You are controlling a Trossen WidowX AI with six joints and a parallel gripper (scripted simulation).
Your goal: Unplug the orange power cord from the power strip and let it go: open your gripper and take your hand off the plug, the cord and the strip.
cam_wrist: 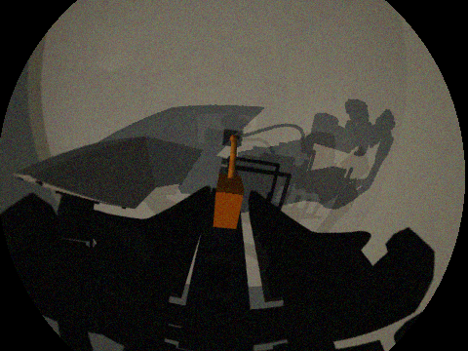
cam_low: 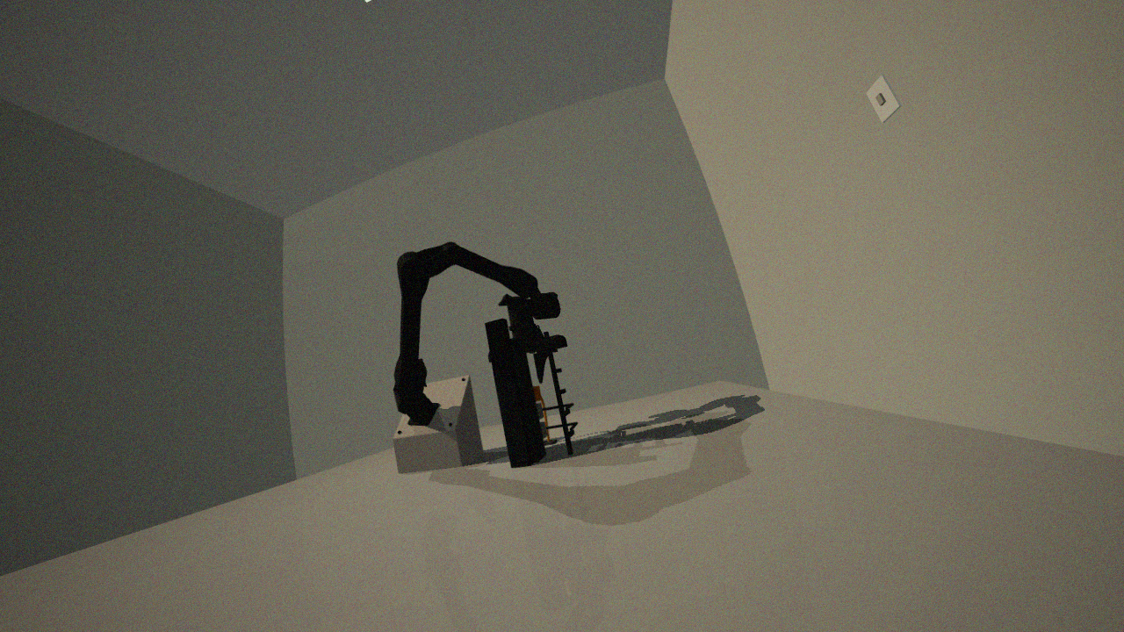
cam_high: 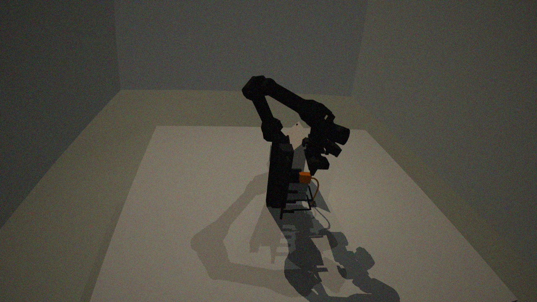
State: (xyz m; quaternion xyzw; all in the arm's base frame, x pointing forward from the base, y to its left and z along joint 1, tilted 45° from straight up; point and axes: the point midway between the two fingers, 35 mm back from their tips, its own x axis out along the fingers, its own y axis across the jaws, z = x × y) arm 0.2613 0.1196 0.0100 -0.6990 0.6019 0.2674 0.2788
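The orange plug lies 4 cm to the right of my gripper tip and 1 cm below it.
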